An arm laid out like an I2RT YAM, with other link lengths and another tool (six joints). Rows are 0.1 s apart.
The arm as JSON. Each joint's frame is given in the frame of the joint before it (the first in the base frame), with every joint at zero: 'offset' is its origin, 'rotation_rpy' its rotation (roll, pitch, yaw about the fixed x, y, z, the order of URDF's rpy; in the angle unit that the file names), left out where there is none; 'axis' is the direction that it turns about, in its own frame. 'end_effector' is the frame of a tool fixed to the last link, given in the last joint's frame.
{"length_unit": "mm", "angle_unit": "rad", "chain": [
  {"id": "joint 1", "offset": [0.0, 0.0, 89.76], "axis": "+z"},
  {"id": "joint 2", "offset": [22.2, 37.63, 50.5], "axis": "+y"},
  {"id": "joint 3", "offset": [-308.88, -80.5, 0.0], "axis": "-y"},
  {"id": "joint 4", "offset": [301.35, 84.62, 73.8], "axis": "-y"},
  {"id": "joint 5", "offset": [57.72, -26.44, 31.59], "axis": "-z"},
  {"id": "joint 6", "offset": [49.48, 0.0, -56.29], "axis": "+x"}
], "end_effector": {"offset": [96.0, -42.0, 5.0], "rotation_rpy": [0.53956, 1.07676, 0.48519]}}
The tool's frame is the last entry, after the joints.
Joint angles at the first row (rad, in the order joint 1, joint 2, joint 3, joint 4, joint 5, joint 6):
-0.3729 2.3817 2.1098 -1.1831 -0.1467 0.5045
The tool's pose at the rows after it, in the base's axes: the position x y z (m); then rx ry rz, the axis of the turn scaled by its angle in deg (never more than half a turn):
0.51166 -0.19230 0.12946 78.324 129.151 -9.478
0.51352 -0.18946 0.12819 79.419 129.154 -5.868
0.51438 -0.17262 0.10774 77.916 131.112 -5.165
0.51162 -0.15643 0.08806 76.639 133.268 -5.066
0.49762 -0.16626 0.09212 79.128 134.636 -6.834
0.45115 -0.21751 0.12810 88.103 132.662 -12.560
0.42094 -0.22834 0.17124 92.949 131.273 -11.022
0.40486 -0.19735 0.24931 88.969 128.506 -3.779
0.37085 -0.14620 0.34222 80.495 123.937 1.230
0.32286 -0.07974 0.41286 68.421 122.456 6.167
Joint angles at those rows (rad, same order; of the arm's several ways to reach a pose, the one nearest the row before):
-0.3340 2.3818 2.0953 -1.1393 -0.0700 0.4824
-0.3412 2.3818 2.0953 -1.1359 -0.1188 0.4827
-0.3130 2.3821 2.0296 -1.0855 -0.1246 0.4816
-0.2859 2.3825 1.9652 -1.0431 -0.1249 0.4820
-0.3096 2.3772 1.9656 -1.0943 -0.1184 0.4820
-0.4252 2.3139 1.9656 -1.2175 -0.0822 0.4873
-0.4820 2.2288 1.9656 -1.3197 -0.1150 0.4866
-0.4602 2.0560 1.9656 -1.4010 -0.1848 0.4702
-0.3916 1.8263 1.9652 -1.4757 -0.2073 0.4702
-0.2604 1.6161 1.9652 -1.5528 -0.2058 0.4625

